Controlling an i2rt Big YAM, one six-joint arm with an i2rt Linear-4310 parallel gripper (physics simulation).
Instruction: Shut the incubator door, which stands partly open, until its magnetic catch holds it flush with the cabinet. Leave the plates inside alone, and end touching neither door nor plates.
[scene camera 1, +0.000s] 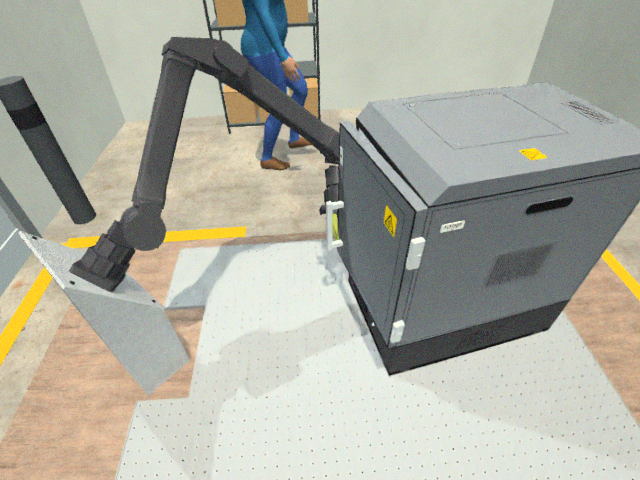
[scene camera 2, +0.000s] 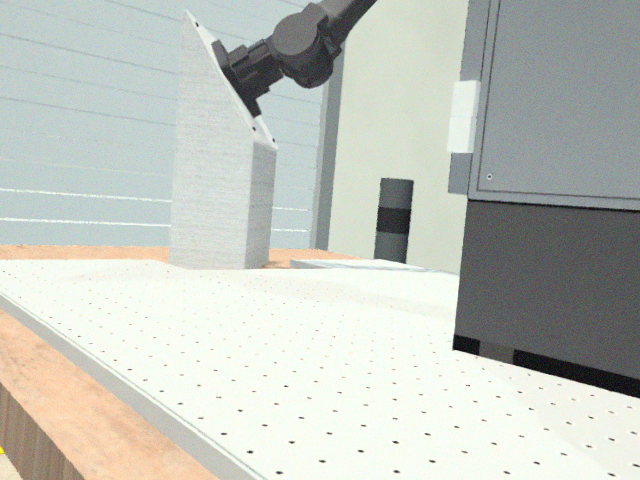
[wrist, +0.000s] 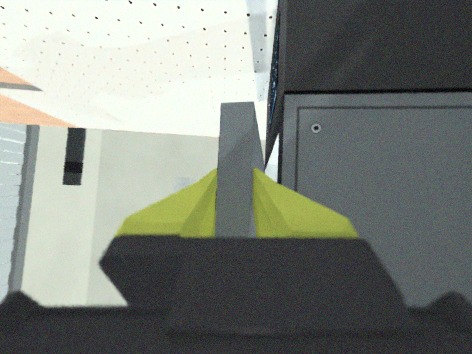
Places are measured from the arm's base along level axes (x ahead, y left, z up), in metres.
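Pixels of known places: gripper, fingertip midpoint: (scene camera 1: 342, 242) (wrist: 235, 176); arm's base, link origin: (scene camera 1: 97, 276) (scene camera 2: 233, 81).
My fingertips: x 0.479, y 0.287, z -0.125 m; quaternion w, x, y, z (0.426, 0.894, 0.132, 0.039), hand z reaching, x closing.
Ahead of a thing's pixels: the offset from my fingertips to its middle. "*": to the spot under its first point. Level surfaces: height alone.
The grey incubator door (scene camera 1: 369, 206) (wrist: 236, 150) stands slightly open. A dark, narrow gap shows along its top in scene camera 1, and a thin bright sliver shows beside it in the wrist view. The cabinet @[dx +0.291, dy -0.040, dz +0.092 m] (scene camera 1: 496, 121) (scene camera 2: 563, 113) (wrist: 385, 165) stands to its right. My gripper (scene camera 1: 334, 226) (wrist: 235, 176) is shut on the free edge of the door, with a yellow-green finger on each side of the panel. It is close to the white handle @[* dx -0.031, dy -0.036, dz +0.091 m] (scene camera 1: 329, 224) in scene camera 1. The fingers do not show in scene camera 2. The plates inside are hidden.
White hinges (scene camera 1: 415, 253) (scene camera 2: 462, 116) join the door to the cabinet's side. The angled arm pedestal (scene camera 1: 126, 330) (scene camera 2: 211, 170) stands across the perforated board @[dz -0.183 m] (scene camera 1: 289, 423) (scene camera 2: 248, 351). A dark post (scene camera 1: 51, 160) (scene camera 2: 394, 219), a shelf rack (scene camera 1: 316, 46) and a walking person (scene camera 1: 268, 41) are beyond.
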